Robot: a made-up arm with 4 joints.
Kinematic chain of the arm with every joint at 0, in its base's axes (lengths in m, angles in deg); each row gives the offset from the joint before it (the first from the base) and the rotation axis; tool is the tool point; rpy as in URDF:
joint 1: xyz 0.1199 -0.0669 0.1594 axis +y
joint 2: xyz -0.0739 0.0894 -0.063 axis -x
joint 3: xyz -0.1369 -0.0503 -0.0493 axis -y
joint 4: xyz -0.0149 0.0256 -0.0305 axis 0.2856 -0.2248 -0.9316
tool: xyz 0.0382 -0.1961 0.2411 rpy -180 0 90
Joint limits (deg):
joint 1: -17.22..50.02
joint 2: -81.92..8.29
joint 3: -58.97..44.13
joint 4: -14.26..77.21
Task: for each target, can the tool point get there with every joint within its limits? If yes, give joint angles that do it. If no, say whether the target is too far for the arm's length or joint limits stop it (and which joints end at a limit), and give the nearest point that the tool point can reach.
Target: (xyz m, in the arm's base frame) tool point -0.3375 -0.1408 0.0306
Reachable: yes | joints 10.66 -61.04 4.80 54.00
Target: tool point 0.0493 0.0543 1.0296
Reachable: no: too far | nearest point -0.0323 -0.0907 0.5480 | short by 0.510 m
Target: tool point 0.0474 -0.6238 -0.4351
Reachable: no: too far | nearest point -0.0254 -0.2083 -0.1324 | short by 0.519 m
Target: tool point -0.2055 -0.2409 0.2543
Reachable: yes | joints 41.75 -46.97 -7.04 32.41
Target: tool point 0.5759 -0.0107 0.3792
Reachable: no: joint limits stop it (at a limit: joint 1, joint 2, joint 4) | nearest point 0.1475 -0.1412 0.3076 | short by 0.454 m
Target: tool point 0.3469 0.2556 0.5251
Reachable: no: joint limits stop it (at a limit: joint 1, joint 2, joint 3, joint 4) | nearest point 0.0958 -0.0820 0.4879 | short by 0.422 m
